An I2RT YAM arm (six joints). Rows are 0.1 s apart.
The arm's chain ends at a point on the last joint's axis. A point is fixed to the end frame.
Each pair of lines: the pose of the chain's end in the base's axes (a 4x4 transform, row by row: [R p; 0 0 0 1], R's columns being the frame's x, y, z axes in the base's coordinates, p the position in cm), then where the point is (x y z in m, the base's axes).
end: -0.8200, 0.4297, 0.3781, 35.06; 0.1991, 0.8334, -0.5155, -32.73; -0.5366, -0.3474, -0.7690, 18.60; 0, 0, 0, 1
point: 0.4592 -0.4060 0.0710
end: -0.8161, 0.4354, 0.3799, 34.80; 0.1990, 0.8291, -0.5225, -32.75; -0.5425, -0.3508, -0.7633, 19.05; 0, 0, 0, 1
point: 0.4568 -0.4075 0.0767
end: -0.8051, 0.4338, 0.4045, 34.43; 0.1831, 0.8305, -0.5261, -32.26; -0.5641, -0.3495, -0.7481, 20.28; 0, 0, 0, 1
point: 0.4568 -0.4025 0.0925
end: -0.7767, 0.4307, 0.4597, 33.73; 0.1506, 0.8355, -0.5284, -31.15; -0.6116, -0.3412, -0.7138, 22.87; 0, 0, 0, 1
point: 0.4579 -0.3903 0.1265
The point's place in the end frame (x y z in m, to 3 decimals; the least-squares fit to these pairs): -0.043 0.021 0.170
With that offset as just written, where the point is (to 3 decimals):
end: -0.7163, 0.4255, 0.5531, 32.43; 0.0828, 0.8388, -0.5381, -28.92; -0.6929, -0.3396, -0.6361, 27.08; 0, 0, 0, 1
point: 0.458 -0.367 0.185
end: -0.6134, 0.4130, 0.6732, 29.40; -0.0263, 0.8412, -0.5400, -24.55; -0.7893, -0.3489, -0.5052, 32.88; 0, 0, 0, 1
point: 0.443 -0.319 0.270
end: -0.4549, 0.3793, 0.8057, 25.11; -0.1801, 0.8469, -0.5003, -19.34; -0.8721, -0.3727, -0.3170, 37.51; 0, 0, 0, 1
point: 0.416 -0.253 0.351
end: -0.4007, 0.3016, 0.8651, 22.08; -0.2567, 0.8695, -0.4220, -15.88; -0.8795, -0.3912, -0.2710, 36.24; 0, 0, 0, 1
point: 0.391 -0.201 0.346
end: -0.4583, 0.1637, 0.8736, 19.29; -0.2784, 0.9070, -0.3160, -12.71; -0.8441, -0.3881, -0.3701, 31.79; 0, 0, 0, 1
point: 0.365 -0.150 0.283
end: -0.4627, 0.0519, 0.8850, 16.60; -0.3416, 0.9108, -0.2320, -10.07; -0.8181, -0.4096, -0.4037, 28.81; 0, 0, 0, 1
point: 0.337 -0.106 0.246
